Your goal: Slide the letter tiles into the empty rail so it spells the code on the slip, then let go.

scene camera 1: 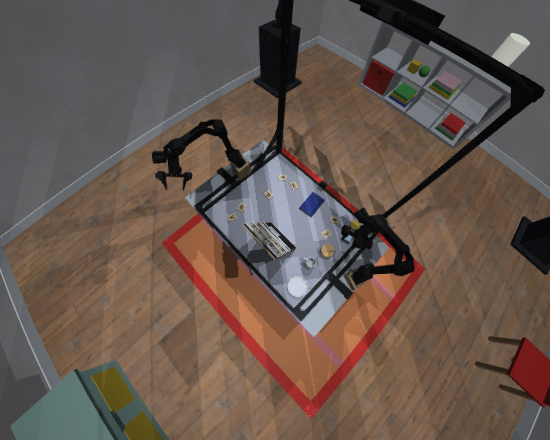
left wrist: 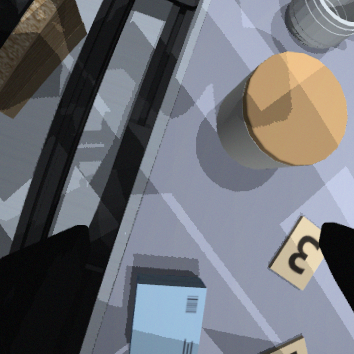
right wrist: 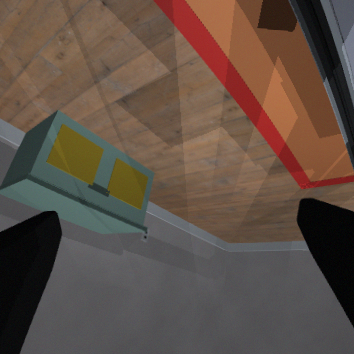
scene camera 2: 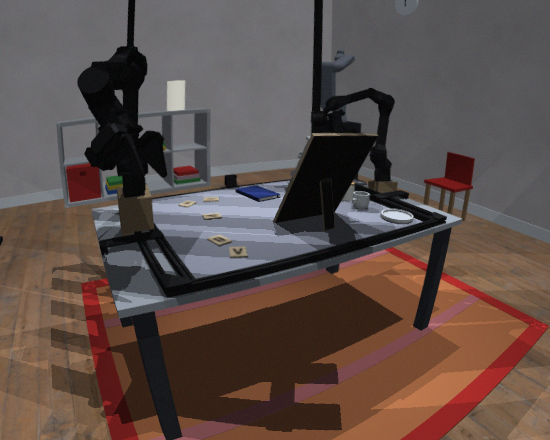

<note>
My left gripper is open and holds nothing. Also in view: a tan-topped cylinder. My right gripper is open and holds nothing. Also in view: a leaning board.
My right gripper is seen too in the right wrist view.
</note>
